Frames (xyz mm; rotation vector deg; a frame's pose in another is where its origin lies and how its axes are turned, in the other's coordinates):
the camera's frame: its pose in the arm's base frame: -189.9 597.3 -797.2 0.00 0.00 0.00
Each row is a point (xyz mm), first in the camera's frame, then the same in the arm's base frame.
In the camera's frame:
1: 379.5 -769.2 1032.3
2: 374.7 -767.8 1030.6
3: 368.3 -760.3 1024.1
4: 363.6 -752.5 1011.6
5: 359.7 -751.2 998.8
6: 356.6 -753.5 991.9
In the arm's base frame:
1: 189.6 -171.9 235.1
2: 184.8 -170.5 233.4
3: 178.4 -163.0 226.9
4: 173.7 -155.2 214.4
5: 169.8 -153.9 201.6
6: 166.7 -156.2 194.7

